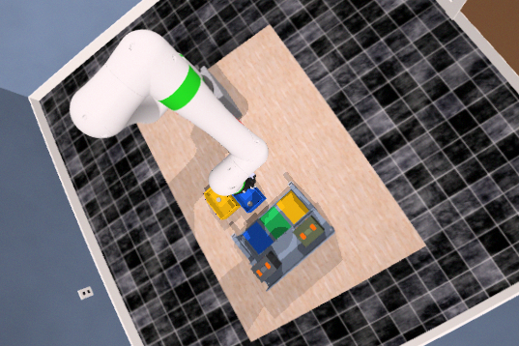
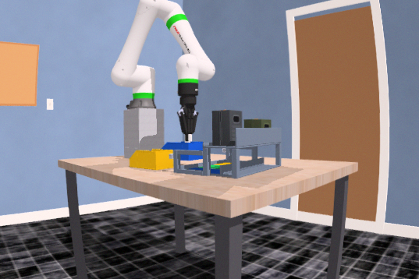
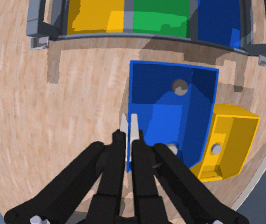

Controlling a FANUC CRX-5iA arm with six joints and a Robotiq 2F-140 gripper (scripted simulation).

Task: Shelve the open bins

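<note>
Now: hand 50 mm to the left of the blue bin, 40 mm above it and 10 mm short of it. Also, from my hand: yellow bin: 180 mm to the right, 70 mm below, 20 mm behind; then dark box: 340 mm ahead, 90 mm to the right, 60 mm above.
</note>
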